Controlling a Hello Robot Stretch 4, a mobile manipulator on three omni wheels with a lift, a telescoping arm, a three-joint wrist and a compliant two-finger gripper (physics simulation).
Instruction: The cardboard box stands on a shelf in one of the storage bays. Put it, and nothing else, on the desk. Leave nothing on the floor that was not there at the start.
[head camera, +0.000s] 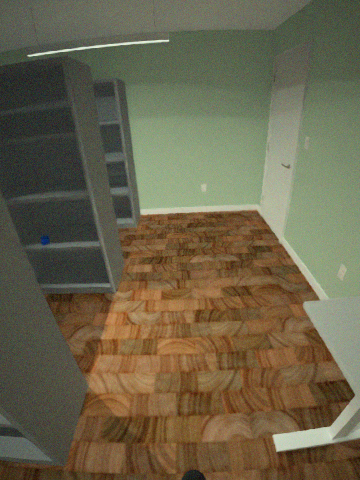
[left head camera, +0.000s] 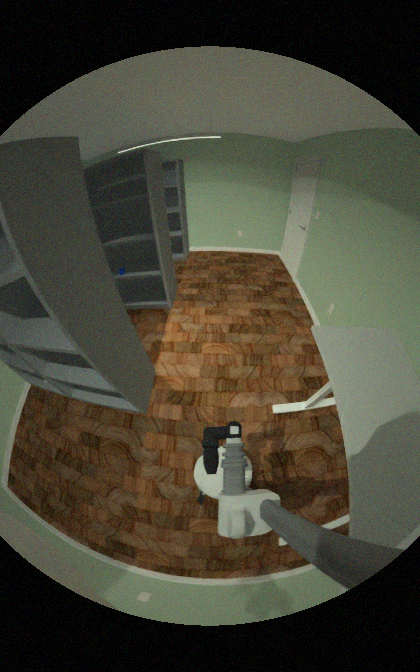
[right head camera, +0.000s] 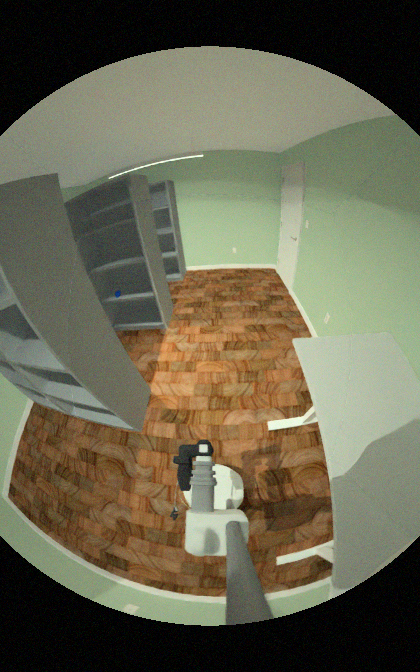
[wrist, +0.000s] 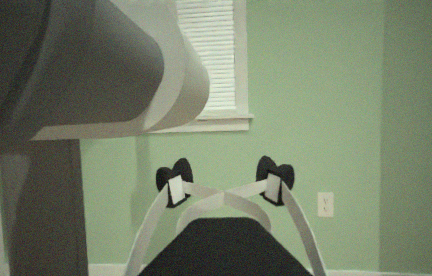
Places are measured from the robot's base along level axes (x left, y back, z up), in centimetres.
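Pixels of known places: gripper, between the fingertips: (wrist: 224, 172).
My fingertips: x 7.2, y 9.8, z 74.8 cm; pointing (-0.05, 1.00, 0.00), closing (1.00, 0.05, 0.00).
Observation:
Behind a point stands the place of what it marks.
The cardboard box does not show in any of the views. Grey shelf units (head camera: 107, 200) {y -214.6, x 63.3, z 79.5 cm} (left head camera: 167, 240) (right head camera: 155, 250) stand at the left, with several shelves each. The desk (head camera: 340, 325) {y -54.9, x -48.9, z 92.2 cm} (left head camera: 375, 370) (right head camera: 350, 380) is white and stands at the right. My gripper (wrist: 224, 172) {y 9.8, x 7.2, z 74.8 cm} is open in the wrist view, its two black fingertips wide apart with green wall showing between them.
A small blue object (head camera: 45, 240) {y -191.7, x 120.4, z 54.3 cm} (left head camera: 121, 271) (right head camera: 118, 294) stands on a low shelf of the middle unit. The nearest unit (head camera: 35, 340) {y -74.5, x 66.2, z 67.7 cm} (left head camera: 100, 300) (right head camera: 90, 320) rises close at the left. A white desk foot (head camera: 305, 438) (left head camera: 290, 408) (right head camera: 285, 424) reaches out over the floor. A door (head camera: 287, 145) {y -280.3, x -126.6, z 110.8 cm} is at the far right.

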